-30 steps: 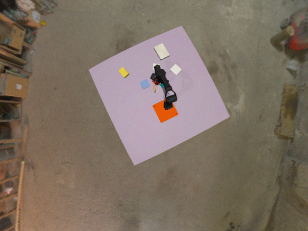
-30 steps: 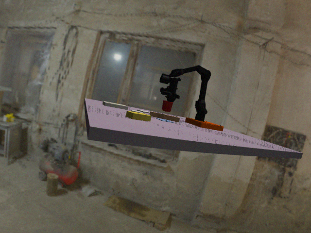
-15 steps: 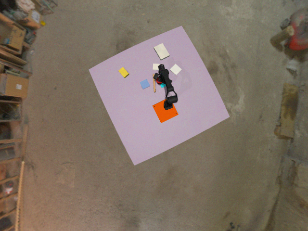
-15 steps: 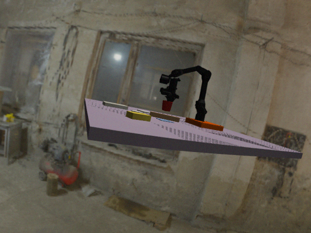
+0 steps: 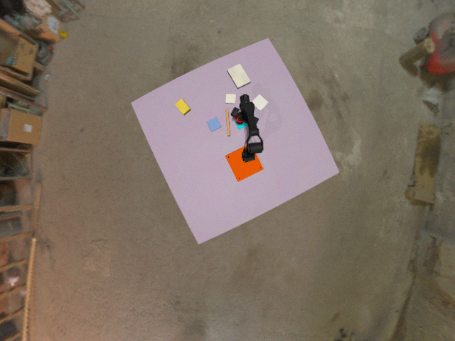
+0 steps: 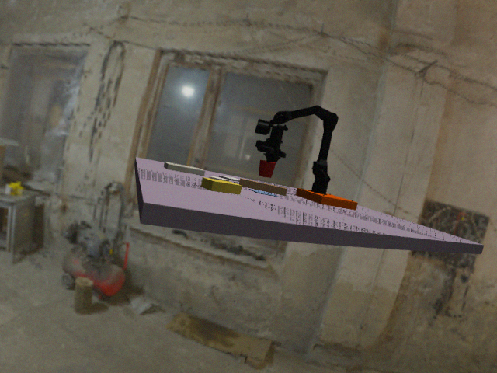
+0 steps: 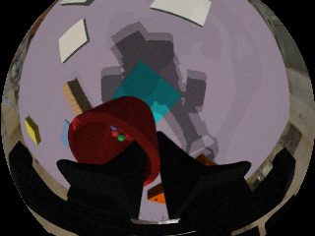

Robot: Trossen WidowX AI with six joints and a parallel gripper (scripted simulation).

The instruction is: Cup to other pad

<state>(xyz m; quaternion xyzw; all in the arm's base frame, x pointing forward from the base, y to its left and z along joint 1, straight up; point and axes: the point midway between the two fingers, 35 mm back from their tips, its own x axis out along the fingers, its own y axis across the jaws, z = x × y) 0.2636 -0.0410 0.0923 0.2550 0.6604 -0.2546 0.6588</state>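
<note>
Now: the cyan pad 20 mm ahead of my gripper tip and 100 mm below it. From my gripper tip the other things lie so: wooden bar (40 mm ahead, 110 mm to the left, 90 mm below); then cup (20 mm ahead, 20 mm to the left); then blue pad (60 mm ahead, 210 mm to the left, 100 mm below).
</note>
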